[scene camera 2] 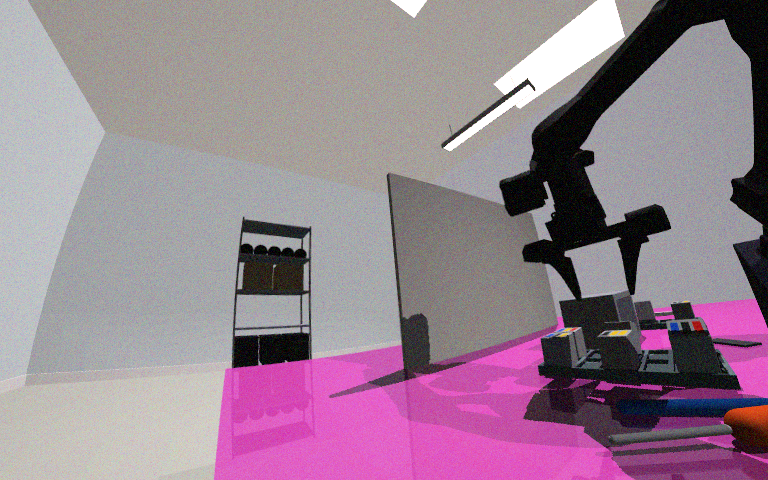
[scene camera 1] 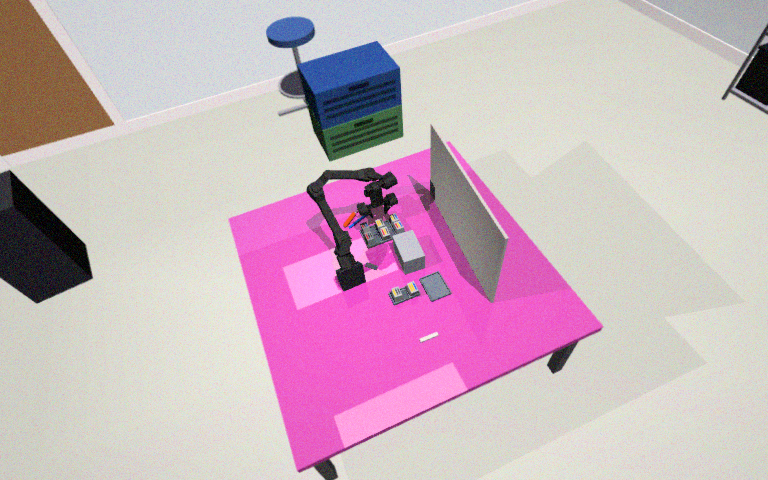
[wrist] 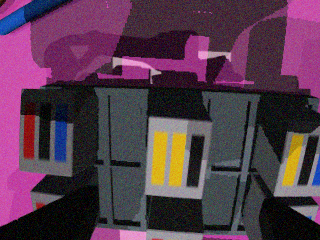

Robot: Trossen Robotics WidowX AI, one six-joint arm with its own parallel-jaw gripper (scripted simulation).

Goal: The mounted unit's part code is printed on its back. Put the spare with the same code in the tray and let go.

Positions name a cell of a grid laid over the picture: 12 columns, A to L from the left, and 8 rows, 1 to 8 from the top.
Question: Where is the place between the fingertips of the gripper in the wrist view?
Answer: G7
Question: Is the gripper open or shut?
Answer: Open.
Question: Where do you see a grey mounted unit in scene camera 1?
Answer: G5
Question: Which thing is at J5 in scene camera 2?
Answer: The gripper.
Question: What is the gripper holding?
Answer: Nothing.
